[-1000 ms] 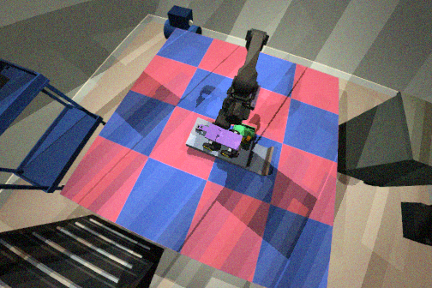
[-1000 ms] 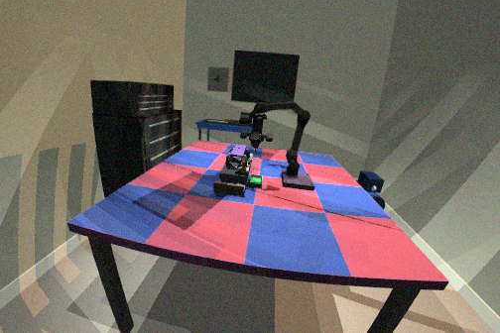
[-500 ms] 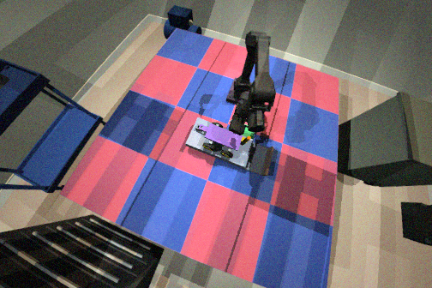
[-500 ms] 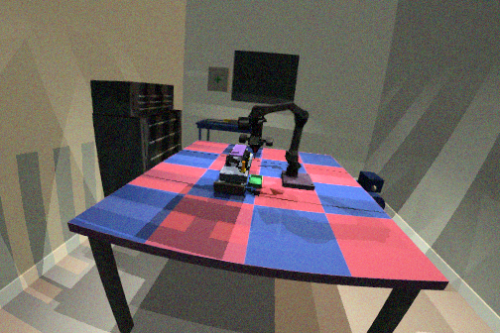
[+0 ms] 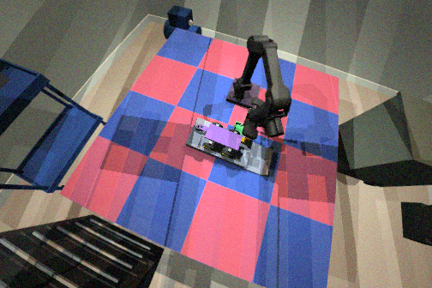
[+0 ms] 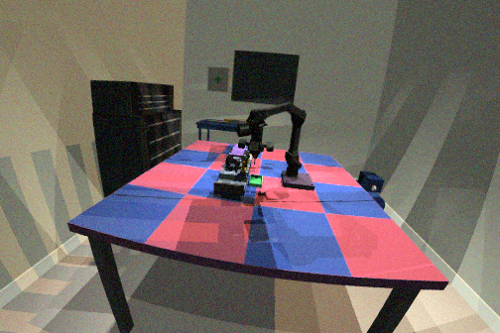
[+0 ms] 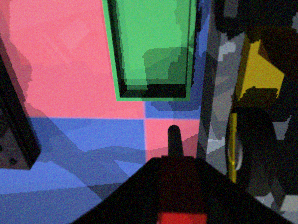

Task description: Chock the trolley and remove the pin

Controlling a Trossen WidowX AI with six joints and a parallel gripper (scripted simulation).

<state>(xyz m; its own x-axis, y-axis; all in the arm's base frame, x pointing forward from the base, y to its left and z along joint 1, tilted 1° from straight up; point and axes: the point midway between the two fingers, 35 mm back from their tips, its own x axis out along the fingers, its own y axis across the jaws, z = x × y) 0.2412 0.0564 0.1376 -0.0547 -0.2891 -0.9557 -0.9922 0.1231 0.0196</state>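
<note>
The green tray is 150 mm below my gripper tip, 20 mm to the left of it and 20 mm behind it. From my gripper tip the other things lie so: red-headed stop pin (right at my gripper tip); then trolley (90 mm to the right, 90 mm ahead, 30 mm below); then yellow chock (60 mm below, 60 mm ahead, 10 mm to the left).
</note>
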